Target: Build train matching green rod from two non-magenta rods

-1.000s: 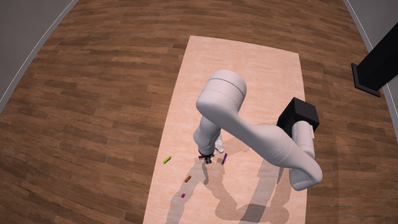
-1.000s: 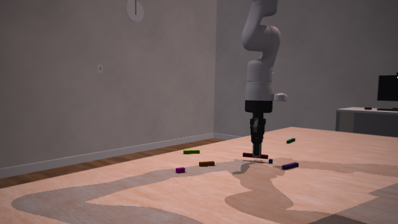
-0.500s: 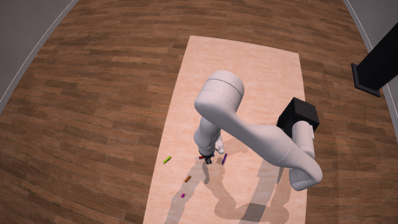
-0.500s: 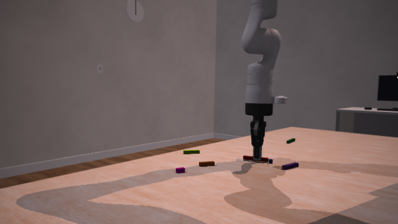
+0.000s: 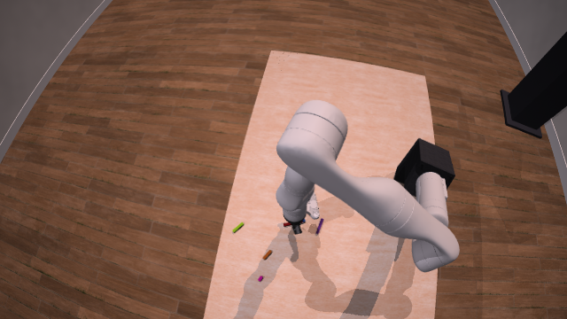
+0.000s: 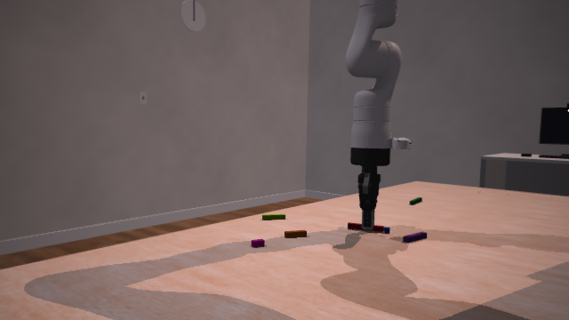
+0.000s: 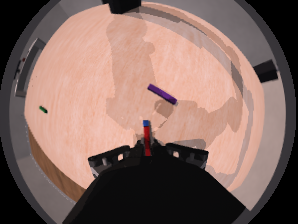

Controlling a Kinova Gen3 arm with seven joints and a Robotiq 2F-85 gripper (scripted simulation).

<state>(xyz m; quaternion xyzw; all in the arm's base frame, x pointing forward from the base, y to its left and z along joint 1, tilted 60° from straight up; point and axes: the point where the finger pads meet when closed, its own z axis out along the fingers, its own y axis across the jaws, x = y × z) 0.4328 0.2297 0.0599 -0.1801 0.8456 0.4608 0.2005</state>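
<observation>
The red rod is 2 cm below my hand. Also, from my hand: orange rod (15 cm to the left, 5 cm ahead, 2 cm below); then blue rod (3 cm behind, 2 cm to the right, 2 cm below); then purple rod (9 cm behind, 2 cm to the right, 2 cm below).
</observation>
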